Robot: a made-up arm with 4 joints.
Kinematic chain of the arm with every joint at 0, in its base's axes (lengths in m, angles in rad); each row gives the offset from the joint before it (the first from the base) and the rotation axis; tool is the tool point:
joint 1: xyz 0 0 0.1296 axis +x
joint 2: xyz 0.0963 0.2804 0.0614 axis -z
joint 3: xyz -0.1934 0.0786 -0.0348 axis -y
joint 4: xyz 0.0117 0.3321 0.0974 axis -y
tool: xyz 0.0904 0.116 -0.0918
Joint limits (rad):
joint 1: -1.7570..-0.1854
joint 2: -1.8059..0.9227
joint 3: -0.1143..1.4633
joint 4: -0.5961..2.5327
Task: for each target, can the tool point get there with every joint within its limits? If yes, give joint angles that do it. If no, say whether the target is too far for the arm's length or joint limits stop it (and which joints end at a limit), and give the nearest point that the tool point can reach.
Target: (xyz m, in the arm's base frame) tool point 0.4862 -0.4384 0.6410
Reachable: no: joint limits stop it (at a limit: joint 2, joint 3) | nearest point -0.3192 -0.1674 0.3249 | short by 0.907 m
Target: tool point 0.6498 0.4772 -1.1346
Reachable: no: too far | nearest point 0.2794 0.3253 -0.7322 | short by 0.568 m
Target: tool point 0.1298 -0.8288 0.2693
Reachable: no: joint limits stop it (at a limit: joint 1, joint 2, joint 3, joint 4) | nearest point -0.3186 -0.2366 0.2155 | short by 0.745 m
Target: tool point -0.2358 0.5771 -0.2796
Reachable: yes | joints -0.7213 -0.4605 0.5091 -0.0610
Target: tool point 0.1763 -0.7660 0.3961
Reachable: no: joint limits stop it (at a limit: joint 1, joint 2, joint 3) | nearest point -0.3187 -0.2327 0.2348 | short by 0.745 m
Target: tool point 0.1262 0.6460 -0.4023
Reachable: yes | joints -0.8793 0.2942 0.7001 0.4898
